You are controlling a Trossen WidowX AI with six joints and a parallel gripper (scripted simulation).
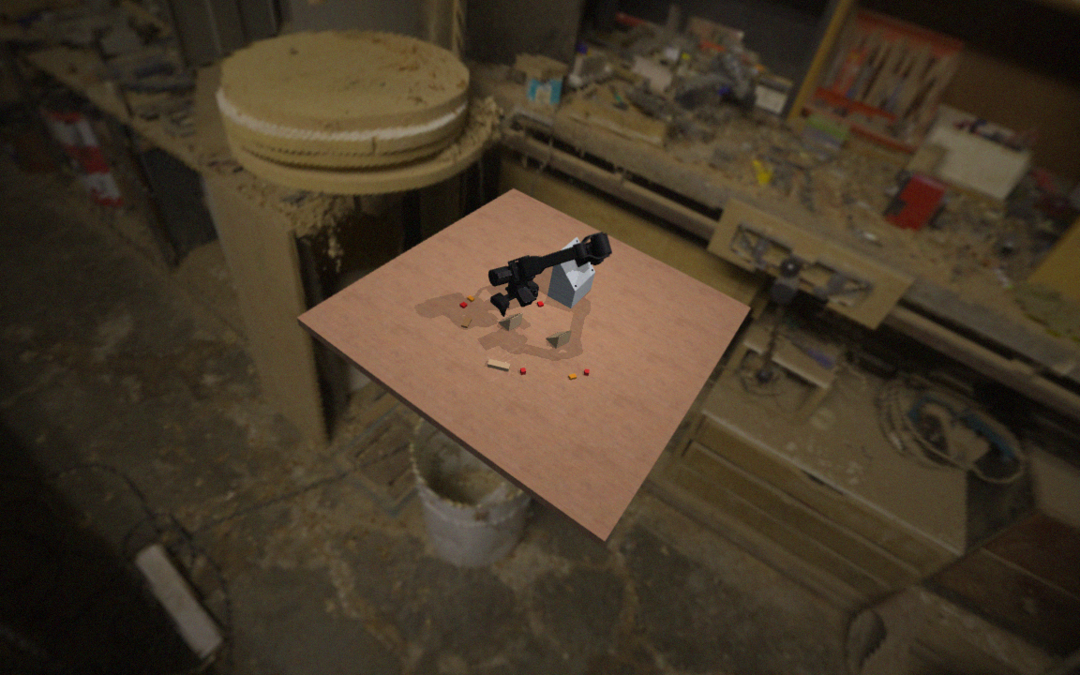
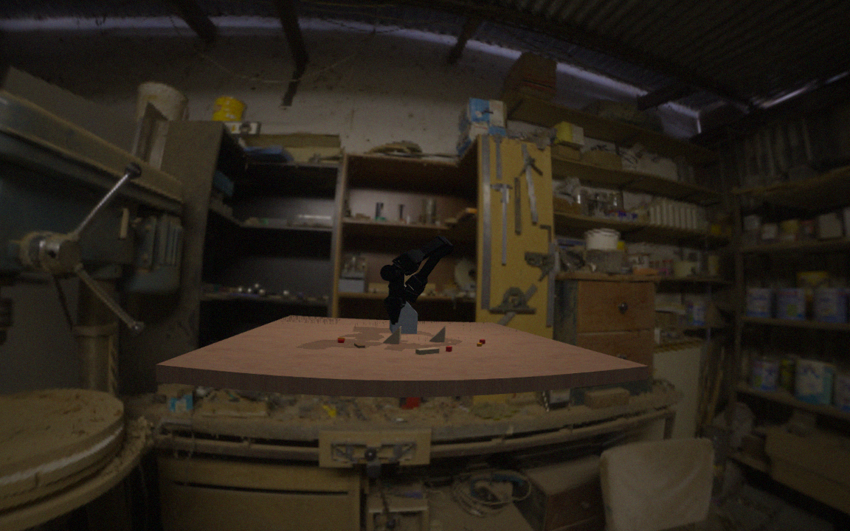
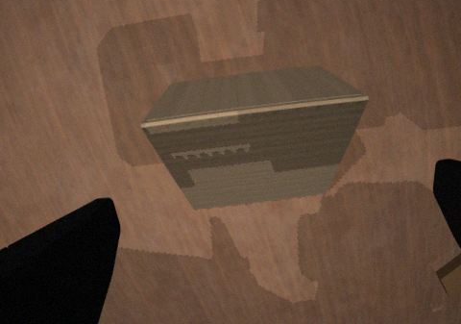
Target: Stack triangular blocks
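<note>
The triangular block lies 10 mm to the left of my gripper tip and 60 mm below it. From my gripper tip the other things lie so: flat wooden slat: 180 mm ahead, 110 mm to the left, 60 mm below.
</note>
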